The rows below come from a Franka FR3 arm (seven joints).
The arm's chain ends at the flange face. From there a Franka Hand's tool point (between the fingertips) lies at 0.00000 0.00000 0.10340 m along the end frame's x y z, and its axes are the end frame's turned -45 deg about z.
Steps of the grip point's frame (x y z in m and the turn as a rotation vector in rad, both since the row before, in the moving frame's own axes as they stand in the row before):
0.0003 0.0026 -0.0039 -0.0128 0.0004 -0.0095
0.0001 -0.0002 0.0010 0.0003 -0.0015 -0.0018
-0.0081 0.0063 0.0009 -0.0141 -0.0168 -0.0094
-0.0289 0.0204 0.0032 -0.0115 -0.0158 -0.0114
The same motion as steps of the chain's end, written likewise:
0.0011 0.0007 -0.0039 -0.0088 0.0093 -0.0095
0.0001 -0.0003 0.0010 -0.0008 -0.0013 -0.0018
-0.0011 0.0079 0.0009 -0.0218 -0.0019 -0.0094
-0.0057 0.0329 0.0032 -0.0193 -0.0030 -0.0114

